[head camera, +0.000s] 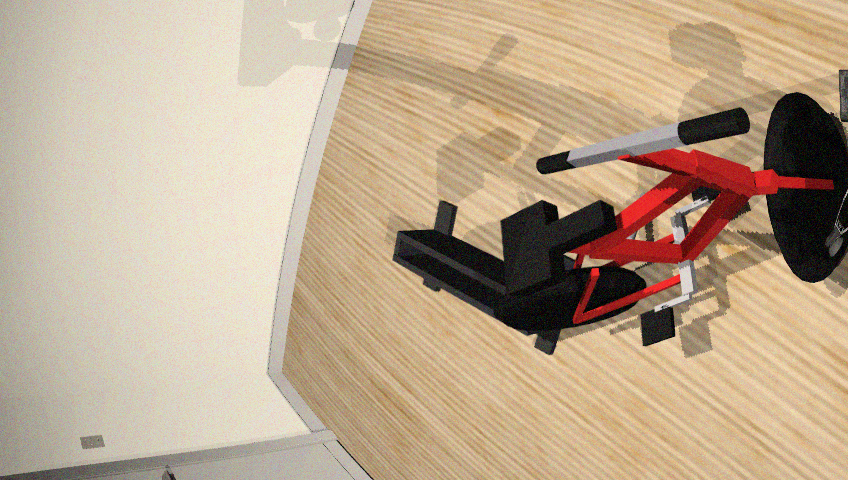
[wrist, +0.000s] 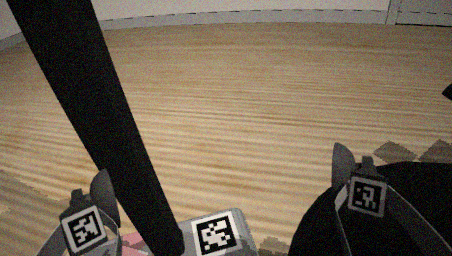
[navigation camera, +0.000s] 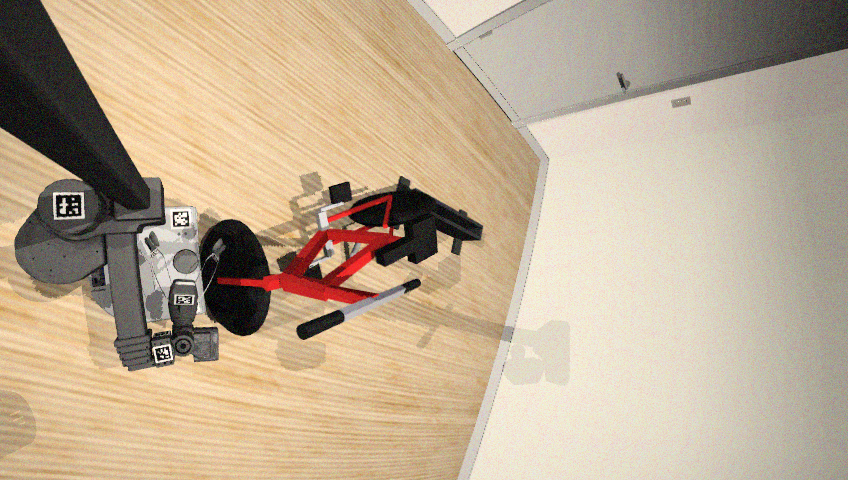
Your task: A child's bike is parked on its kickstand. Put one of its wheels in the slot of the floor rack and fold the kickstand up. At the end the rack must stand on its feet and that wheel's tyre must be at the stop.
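Frame: origin at the robot's base, x left, y down, z back, level; centimetres.
Seen in the pictures: gripper, between the fingertips: (wrist: 223,177) (navigation camera: 187,236); robot's base, origin of its link: (navigation camera: 184,259).
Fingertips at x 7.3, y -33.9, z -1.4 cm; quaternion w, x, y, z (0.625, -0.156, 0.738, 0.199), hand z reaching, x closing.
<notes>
Offsets run from my fingertips to a thing's top centre. "pt": to the spot under its first point.
The bike's red frame (head camera: 723,172) (navigation camera: 306,287) has its rear wheel @[pt dx +8.4, dy +6.5, dz -79.8 cm] (head camera: 547,309) (navigation camera: 371,215) at the near end of the black floor rack @[dx +3.0, dy +17.9, dz -118.5 cm] (head camera: 446,255) (navigation camera: 455,220), apparently in its slot. Whether the tyre touches the stop is hidden. Rack and frame are at an angle to each other. The front wheel @[pt dx -11.8, dy +6.6, dz -14.9 cm] (head camera: 800,196) (navigation camera: 238,297) (wrist: 315,230) is beside the robot. A thin grey rod @[pt dx -9.1, dy +25.9, dz -63.8 cm] (navigation camera: 351,249) under the frame may be the kickstand; its position is unclear. My gripper (navigation camera: 185,243) (wrist: 223,177) is open, one finger over the front wheel, the other over the robot's base.
The handlebar @[pt dx -17.8, dy -34.2, dz -35.0 cm] (head camera: 624,144) (navigation camera: 374,301) and black saddle @[pt dx -7.3, dy -19.0, dz -63.9 cm] (head camera: 529,237) (navigation camera: 422,237) stick up above the frame. A black pedal @[dx +12.5, dy +9.4, dz -52.1 cm] (head camera: 657,327) (navigation camera: 340,192) juts out at one side. A wall (head camera: 148,208) (navigation camera: 654,267) stands beyond the rack. The robot's mast (wrist: 90,90) crosses the wrist view.
</notes>
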